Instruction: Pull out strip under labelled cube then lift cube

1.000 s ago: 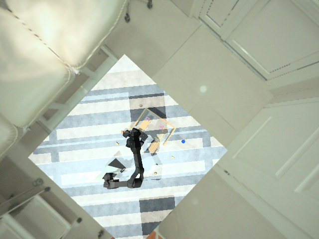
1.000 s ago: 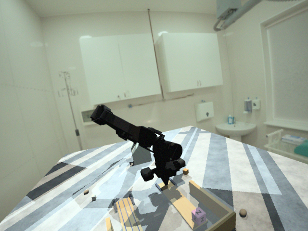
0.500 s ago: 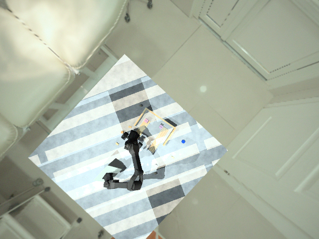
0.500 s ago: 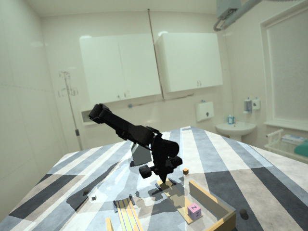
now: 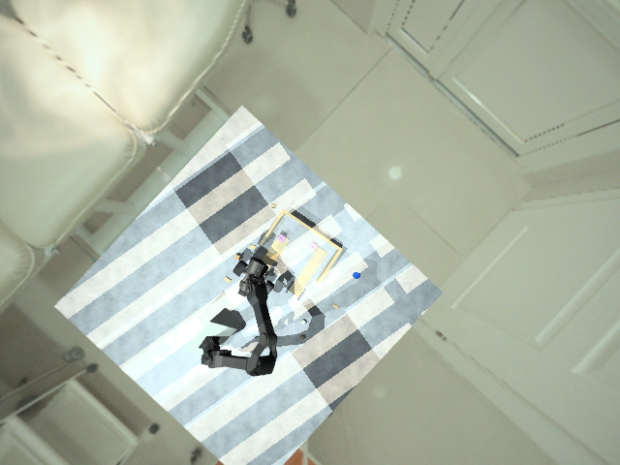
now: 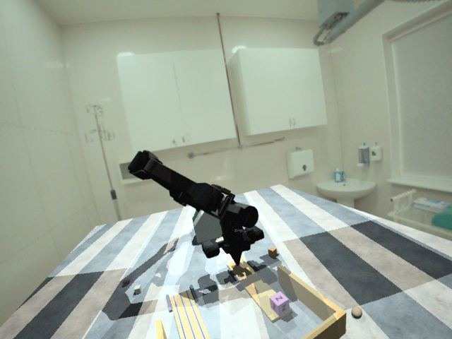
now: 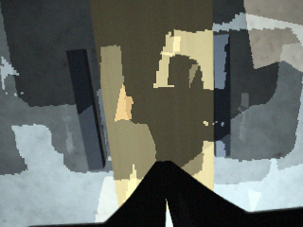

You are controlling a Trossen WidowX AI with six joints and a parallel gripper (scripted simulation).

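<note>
My gripper tip is now 10 mm short of the orange cube and 120 mm to the right of it. The rest, counted from my gripper tip: white cube 50 mm behind, 300 mm to the right; blue dot 270 mm ahead, 370 mm to the right.
</note>
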